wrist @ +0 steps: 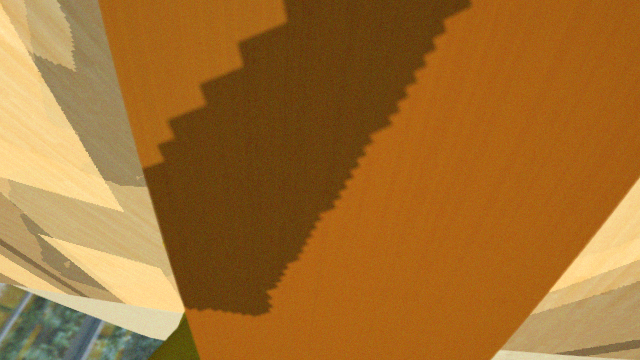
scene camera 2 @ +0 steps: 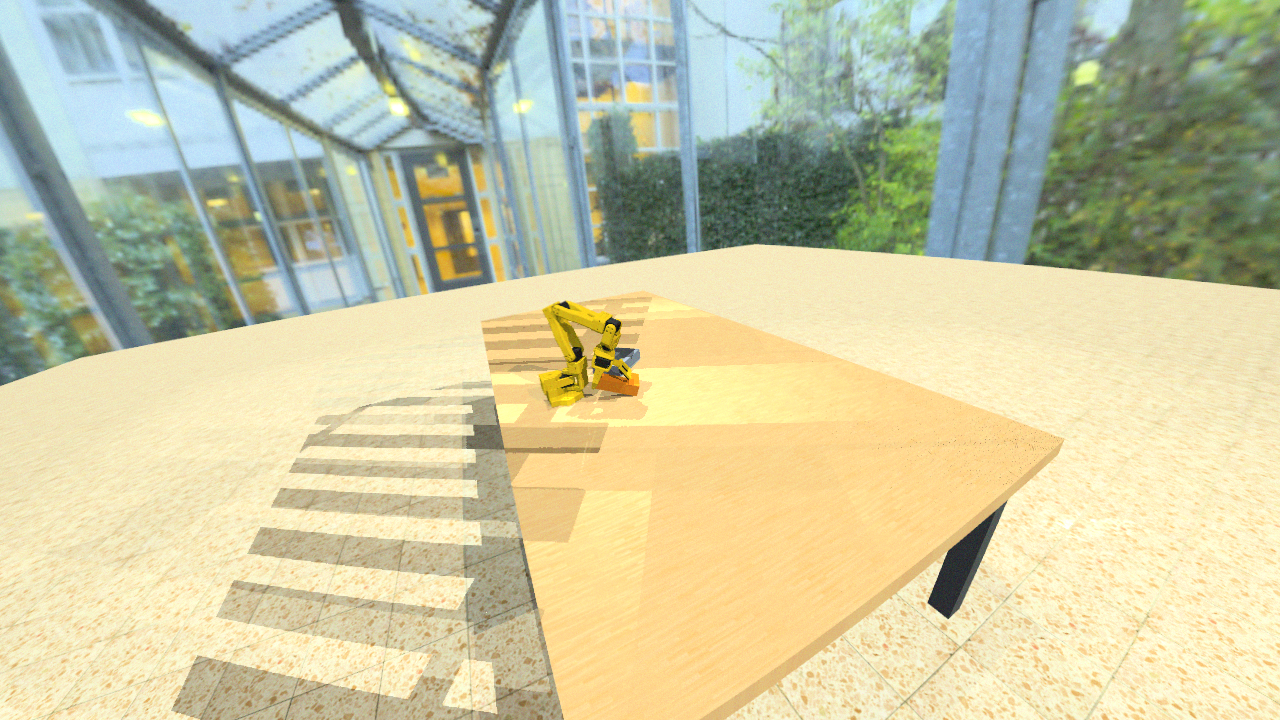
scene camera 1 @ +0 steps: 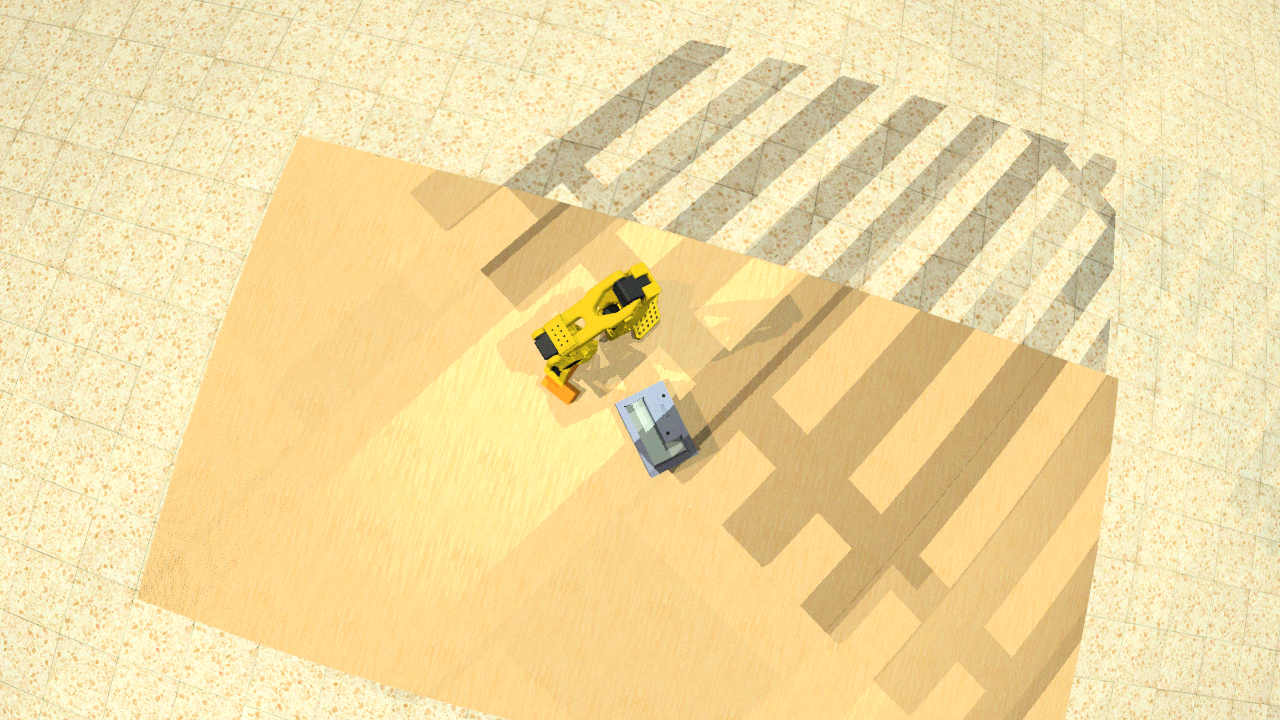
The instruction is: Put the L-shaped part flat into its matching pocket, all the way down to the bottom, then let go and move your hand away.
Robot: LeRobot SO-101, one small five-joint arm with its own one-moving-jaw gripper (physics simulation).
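Frame: origin at the arm's base, x ahead, y left, z up, level; centimetres.
Where they show: hand at its tool point: (wrist: 253, 297) (scene camera 2: 595, 379) (scene camera 1: 594, 341); arm's base at its link origin: (scene camera 2: 571, 394).
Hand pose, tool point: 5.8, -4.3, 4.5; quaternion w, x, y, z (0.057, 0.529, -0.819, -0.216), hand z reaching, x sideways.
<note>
Each offset is from my tool point to the top centre of the thing, as dx, dy, dz. "*": to the spot under its first point. Level surfaces: height alone.
The orange L-shaped part @(+5.0, -2.0, +2.2) (scene camera 1: 562, 389) (scene camera 2: 619, 385) (wrist: 450, 200) is held in my gripper (scene camera 1: 555, 378) (scene camera 2: 628, 376), which is shut on it. Its L outline cannot be made out. It fills much of the wrist view, with a jagged shadow across it, and hides the jaws there. In the second scene view it appears close above the table, with a shadow beside it. The blue-grey block @(+11.3, +14.2, -0.8) (scene camera 1: 653, 399) (scene camera 2: 631, 356) lies to the right of the part in the first scene view, apart from it. The pocket @(* +13.2, +15.1, -4.0) (scene camera 1: 657, 440) is a recess in the block's top, partly shaded.
The yellow arm (scene camera 1: 586, 324) (scene camera 2: 577, 317) stands near one long edge of the wooden table @(dz -4.5) (scene camera 1: 429, 501) (scene camera 2: 760, 501), with its base behind the part and the block. Striped shadows cross the table and the speckled floor (scene camera 1: 134, 80). Small dark holes show in the block's top.
</note>
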